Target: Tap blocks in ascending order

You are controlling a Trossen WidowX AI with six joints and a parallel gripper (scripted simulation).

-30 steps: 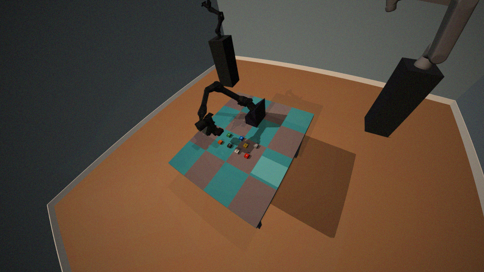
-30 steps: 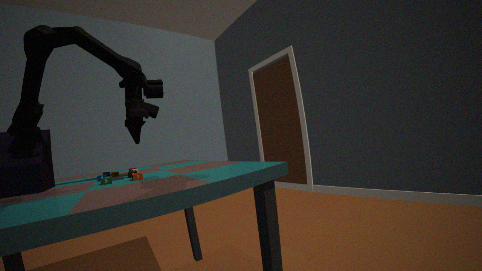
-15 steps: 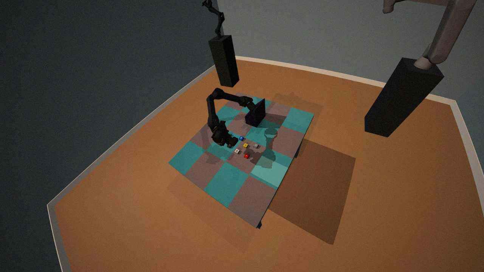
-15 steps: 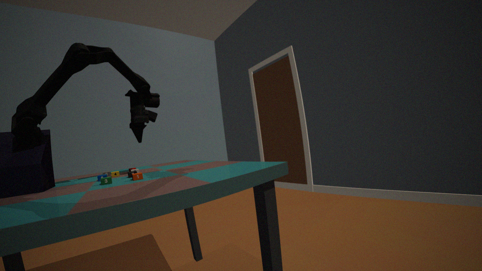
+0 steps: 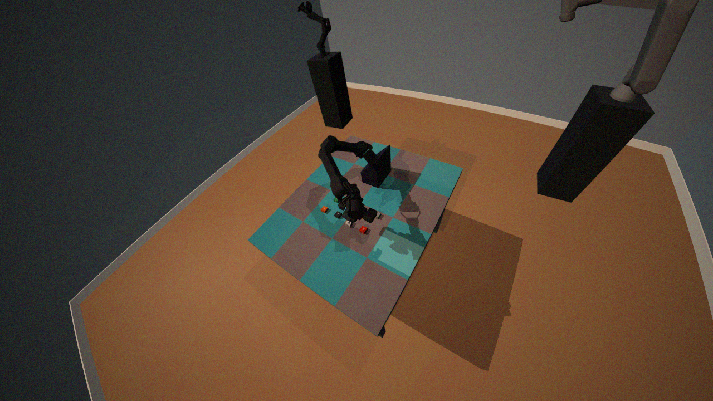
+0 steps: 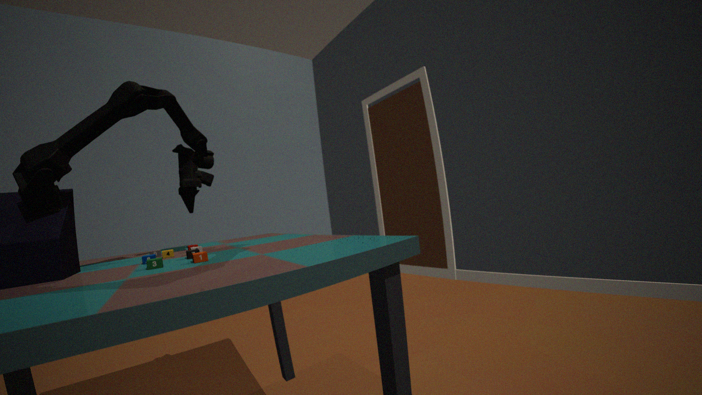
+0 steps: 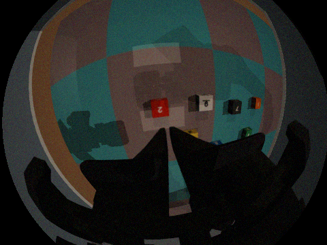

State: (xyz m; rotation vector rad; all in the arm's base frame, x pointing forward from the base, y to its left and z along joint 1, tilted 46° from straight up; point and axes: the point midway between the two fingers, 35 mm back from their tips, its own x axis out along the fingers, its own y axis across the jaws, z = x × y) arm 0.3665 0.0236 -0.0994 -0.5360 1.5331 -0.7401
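Now: the red block 120 mm below my gripper tip and 10 mm behind it. From my gripper tip the other things lie so: white block 120 mm below, 90 mm to the right, 10 mm behind; grey block 120 mm below, 120 mm behind, 30 mm to the left; yellow block 120 mm below, 90 mm behind, 50 mm to the right.
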